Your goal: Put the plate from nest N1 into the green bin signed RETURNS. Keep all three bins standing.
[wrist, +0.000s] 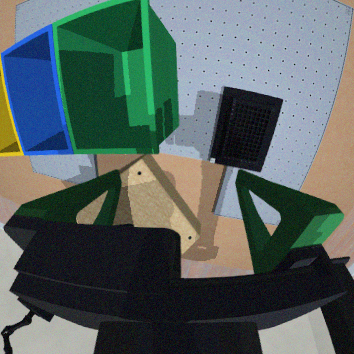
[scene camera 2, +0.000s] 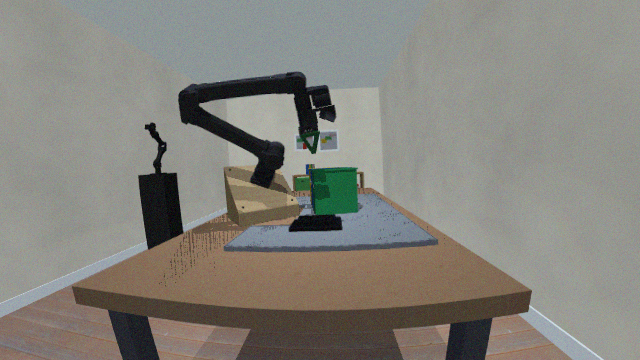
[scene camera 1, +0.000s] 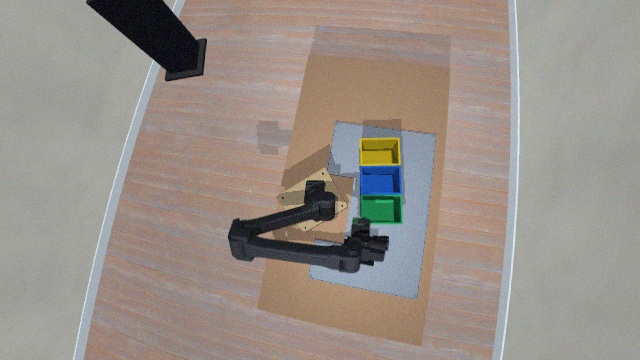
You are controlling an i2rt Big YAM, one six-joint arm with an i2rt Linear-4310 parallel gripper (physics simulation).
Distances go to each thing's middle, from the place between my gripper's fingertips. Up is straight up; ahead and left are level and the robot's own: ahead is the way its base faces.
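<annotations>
Counted from my hand: yellow bin (scene camera 1: 373, 151), 110 mm ahead, 360 mm to the left, 160 mm below; black nest (wrist: 250, 95), 10 mm behind, 100 mm to the right, 240 mm below; blue bin (scene camera 1: 374, 180), 100 mm ahead, 230 mm to the left, 160 mm below. Green bin (scene camera 2: 334, 189): my hand 90 mm short of it, 100 mm to the right of it, 160 mm above it.
</annotations>
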